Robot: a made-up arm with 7 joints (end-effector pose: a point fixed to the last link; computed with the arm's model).
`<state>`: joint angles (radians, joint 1 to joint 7).
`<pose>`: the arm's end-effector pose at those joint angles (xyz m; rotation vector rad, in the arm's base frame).
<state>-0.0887 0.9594 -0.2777 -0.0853 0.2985 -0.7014 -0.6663</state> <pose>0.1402 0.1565 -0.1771 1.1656 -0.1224 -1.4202</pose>
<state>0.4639 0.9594 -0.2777 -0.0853 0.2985 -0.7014 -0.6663</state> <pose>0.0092 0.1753 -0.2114 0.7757 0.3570 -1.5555</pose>
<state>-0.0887 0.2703 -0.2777 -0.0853 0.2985 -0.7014 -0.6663</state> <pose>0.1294 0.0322 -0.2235 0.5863 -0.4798 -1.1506</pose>
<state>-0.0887 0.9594 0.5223 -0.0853 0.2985 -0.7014 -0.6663</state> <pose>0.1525 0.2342 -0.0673 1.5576 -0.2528 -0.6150</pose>
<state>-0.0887 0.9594 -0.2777 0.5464 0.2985 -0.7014 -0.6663</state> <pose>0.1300 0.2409 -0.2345 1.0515 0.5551 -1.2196</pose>
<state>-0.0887 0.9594 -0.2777 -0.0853 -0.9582 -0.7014 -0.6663</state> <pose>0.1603 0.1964 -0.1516 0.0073 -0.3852 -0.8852</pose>
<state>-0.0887 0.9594 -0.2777 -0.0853 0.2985 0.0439 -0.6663</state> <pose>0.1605 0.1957 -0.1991 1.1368 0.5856 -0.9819</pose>
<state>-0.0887 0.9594 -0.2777 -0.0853 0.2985 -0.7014 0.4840</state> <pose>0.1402 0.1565 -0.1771 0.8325 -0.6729 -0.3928</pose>
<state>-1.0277 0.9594 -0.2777 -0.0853 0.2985 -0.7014 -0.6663</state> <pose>0.2570 0.0968 0.0079 1.7029 -0.9615 -0.9851</pose>
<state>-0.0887 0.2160 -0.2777 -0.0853 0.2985 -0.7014 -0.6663</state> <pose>0.1291 0.0215 -0.2234 0.5407 -0.5049 -1.1263</pose>
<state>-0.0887 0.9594 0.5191 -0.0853 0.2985 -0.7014 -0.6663</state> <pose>0.1527 0.2339 -0.0677 1.5564 -0.2523 -0.6184</pose>
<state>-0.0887 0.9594 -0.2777 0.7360 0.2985 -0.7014 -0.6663</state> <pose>0.1159 0.2665 -0.2457 1.0024 0.7489 -1.1423</pose>
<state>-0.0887 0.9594 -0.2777 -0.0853 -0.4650 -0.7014 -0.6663</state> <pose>0.1536 0.1764 -0.1550 0.4515 -0.2975 -1.1203</pose>
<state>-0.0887 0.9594 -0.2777 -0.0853 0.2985 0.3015 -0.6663</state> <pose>0.1599 0.2123 -0.2043 1.1003 0.8123 -0.8099</pose>
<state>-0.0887 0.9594 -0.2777 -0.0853 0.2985 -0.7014 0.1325</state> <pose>0.1402 0.1565 -0.1771 0.9529 -0.5256 -0.7093</pose>
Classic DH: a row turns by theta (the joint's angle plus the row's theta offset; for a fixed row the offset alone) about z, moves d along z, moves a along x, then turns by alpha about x. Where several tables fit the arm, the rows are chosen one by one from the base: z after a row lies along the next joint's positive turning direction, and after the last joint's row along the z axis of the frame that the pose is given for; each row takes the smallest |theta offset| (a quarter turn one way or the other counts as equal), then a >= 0, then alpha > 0; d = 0 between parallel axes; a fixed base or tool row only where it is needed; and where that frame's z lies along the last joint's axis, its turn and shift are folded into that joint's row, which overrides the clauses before.
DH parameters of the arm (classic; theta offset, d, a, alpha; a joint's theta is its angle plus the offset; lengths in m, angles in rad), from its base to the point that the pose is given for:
base (fixed): -0.071 0 0 -1.3004
joint 1: -1.3111 0.0302 -0.011 -1.5708
joint 2: 1.2915 0.0001 -0.0099 1.5708
joint 3: 1.5708 -0.2381 0.0147 -1.5708
joint 4: 1.5708 0.0016 0.0084 1.5708
joint 5: 0 0.11 0 -1.5708
joint 6: -1.5708 0 0.0678 1.5708
joint 7: 0 0 0 0

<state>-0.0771 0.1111 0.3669 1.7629 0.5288 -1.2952 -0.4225</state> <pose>-0.0187 0.0662 -0.3765 -0.0970 0.6344 -0.5820</pose>
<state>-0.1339 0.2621 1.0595 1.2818 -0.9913 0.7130 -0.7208</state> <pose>0.0039 0.1510 -0.3895 -1.8446 0.3081 0.6192</pose>
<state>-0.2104 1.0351 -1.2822 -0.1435 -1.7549 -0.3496 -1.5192</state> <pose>0.0727 0.1364 -0.2629 -1.3721 0.2621 -1.5515</pose>
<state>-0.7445 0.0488 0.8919 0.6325 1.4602 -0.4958 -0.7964</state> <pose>0.2837 0.1063 -0.2468 0.9659 0.5035 -0.6381</pose>
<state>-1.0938 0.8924 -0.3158 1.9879 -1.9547 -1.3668 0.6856</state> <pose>0.1691 0.3271 -0.1032 -0.2906 -1.0852 2.3702</pose>
